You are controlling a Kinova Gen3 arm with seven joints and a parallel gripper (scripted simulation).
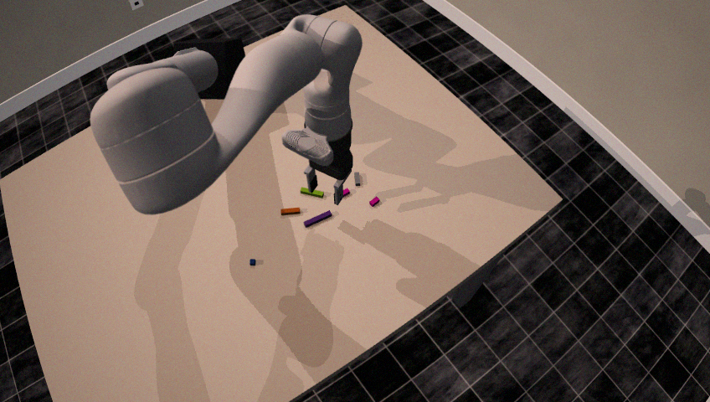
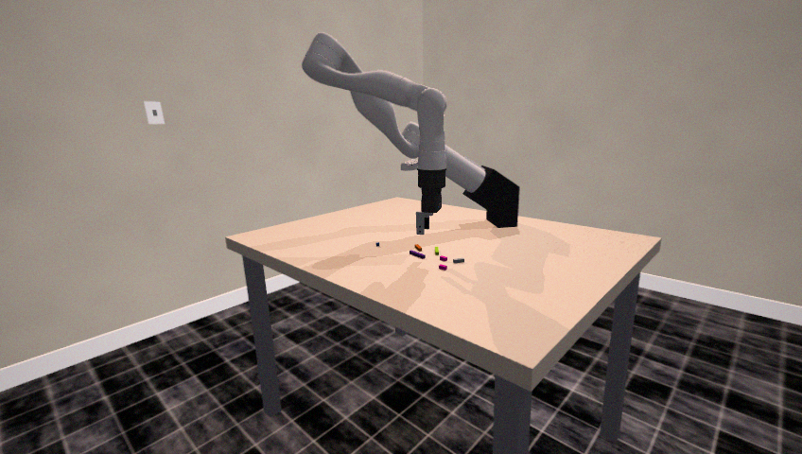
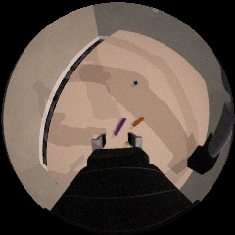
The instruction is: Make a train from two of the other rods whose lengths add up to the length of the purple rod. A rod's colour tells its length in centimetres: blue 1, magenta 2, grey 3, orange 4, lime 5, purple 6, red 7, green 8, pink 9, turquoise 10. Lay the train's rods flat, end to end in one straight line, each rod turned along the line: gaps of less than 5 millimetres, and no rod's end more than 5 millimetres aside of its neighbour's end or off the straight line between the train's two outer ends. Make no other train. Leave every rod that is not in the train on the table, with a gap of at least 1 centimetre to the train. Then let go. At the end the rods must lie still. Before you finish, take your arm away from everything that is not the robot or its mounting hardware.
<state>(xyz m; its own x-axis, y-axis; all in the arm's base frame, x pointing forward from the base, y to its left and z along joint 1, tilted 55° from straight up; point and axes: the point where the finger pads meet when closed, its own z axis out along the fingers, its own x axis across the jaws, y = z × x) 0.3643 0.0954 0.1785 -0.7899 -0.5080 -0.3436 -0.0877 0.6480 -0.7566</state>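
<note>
Now: hand 70 mm past the orange rod, 40 mm to the left of it and 90 mm above it. Also, from my hand: lime rod (60 mm behind, 20 mm to the left, 90 mm below); purple rod (10 mm behind, 20 mm to the right, 90 mm below); grey rod (110 mm to the left, 90 mm below).
</note>
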